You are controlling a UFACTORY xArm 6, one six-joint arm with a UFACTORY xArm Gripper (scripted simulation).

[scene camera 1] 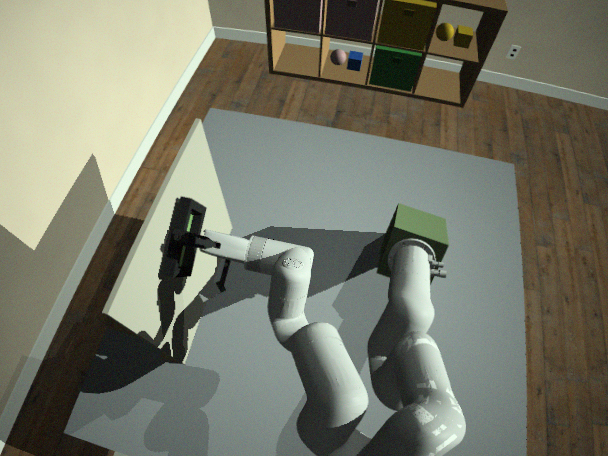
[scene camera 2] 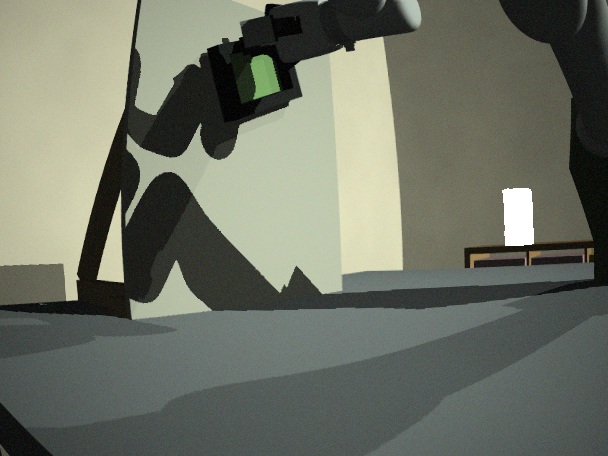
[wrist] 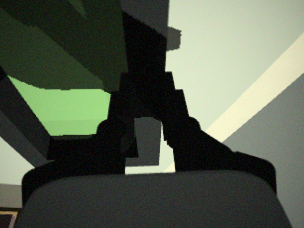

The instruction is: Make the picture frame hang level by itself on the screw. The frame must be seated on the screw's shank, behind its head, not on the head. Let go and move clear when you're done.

Scene:
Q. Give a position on a picture frame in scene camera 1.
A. At 183, 257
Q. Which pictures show the picture frame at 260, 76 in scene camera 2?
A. Scene camera 1, scene camera 2 and the wrist view: all of them.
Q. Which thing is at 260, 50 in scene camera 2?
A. The gripper.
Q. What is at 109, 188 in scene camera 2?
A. A brace.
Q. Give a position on a pale wall panel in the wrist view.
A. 214, 58

